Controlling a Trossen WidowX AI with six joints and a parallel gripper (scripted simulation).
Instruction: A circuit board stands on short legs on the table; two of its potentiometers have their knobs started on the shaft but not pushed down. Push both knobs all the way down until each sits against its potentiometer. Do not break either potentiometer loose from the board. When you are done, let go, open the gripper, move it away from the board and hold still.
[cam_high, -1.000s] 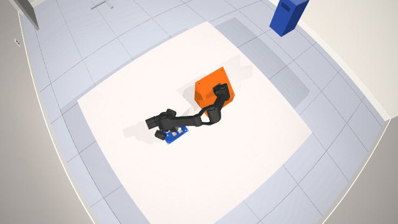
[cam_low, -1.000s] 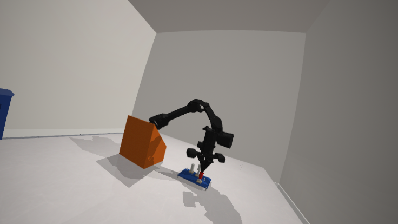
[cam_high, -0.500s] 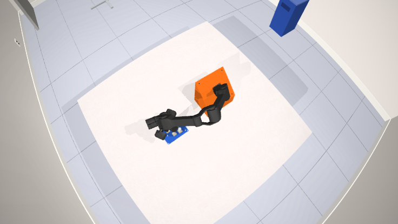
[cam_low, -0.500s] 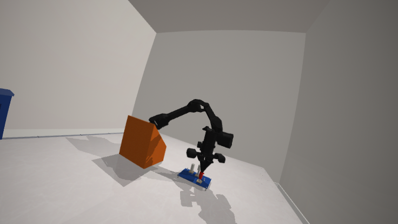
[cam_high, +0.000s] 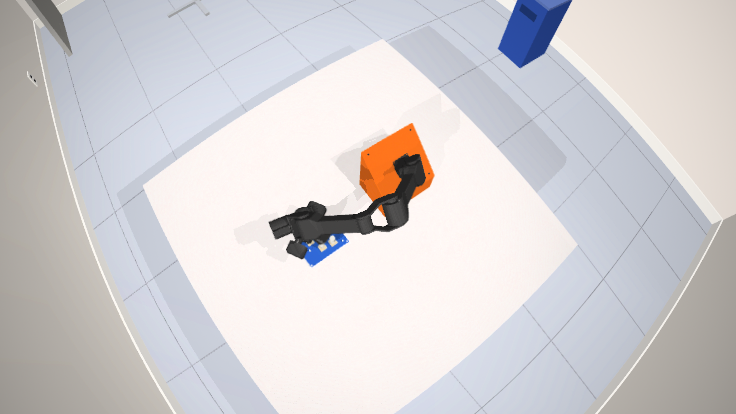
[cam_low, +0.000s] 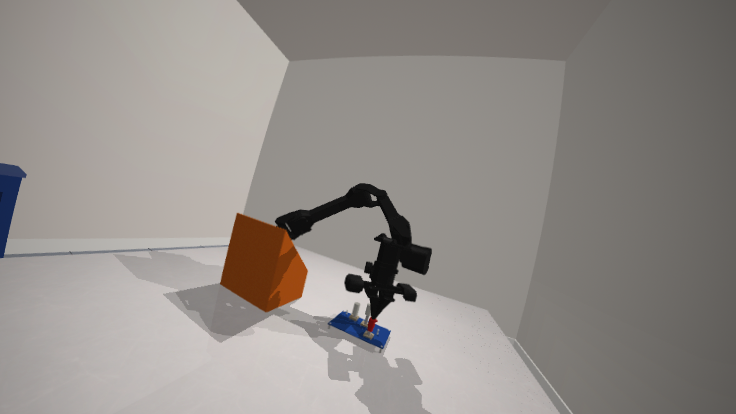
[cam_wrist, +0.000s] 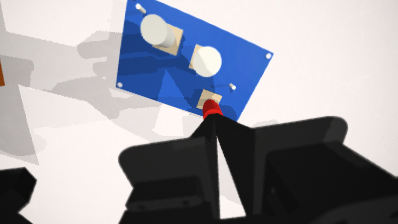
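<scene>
Right now the red knob is 1 cm below my gripper tip. From my gripper tip the other things lie so: white knob 6 cm behind, 5 cm to the left, 2 cm below.
</scene>
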